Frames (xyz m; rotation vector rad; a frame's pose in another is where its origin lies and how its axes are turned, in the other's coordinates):
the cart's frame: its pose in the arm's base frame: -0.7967 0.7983 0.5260 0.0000 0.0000 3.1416
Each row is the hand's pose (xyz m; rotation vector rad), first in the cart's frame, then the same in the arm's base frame.
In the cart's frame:
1: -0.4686 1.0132 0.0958 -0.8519 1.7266 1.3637
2: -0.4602 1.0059 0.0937 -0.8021 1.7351 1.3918
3: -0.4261 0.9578 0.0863 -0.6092 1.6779 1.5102
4: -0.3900 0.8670 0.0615 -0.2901 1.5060 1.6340
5: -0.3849 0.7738 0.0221 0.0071 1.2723 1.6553
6: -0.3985 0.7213 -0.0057 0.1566 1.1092 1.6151
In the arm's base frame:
1: -0.3281 -0.2149 0.6218 1.6121 0.7954 -0.9084
2: -0.3365 -0.2076 0.6197 1.6111 0.7448 -0.8987
3: -0.3706 -0.1595 0.6123 1.5346 0.5572 -0.9084
4: -0.4067 -0.0687 0.5875 1.3710 0.2641 -0.9862
5: -0.4118 0.0245 0.5481 1.1801 -0.0066 -1.1266
6: -0.3982 0.0770 0.5203 1.0526 -0.1486 -1.2435

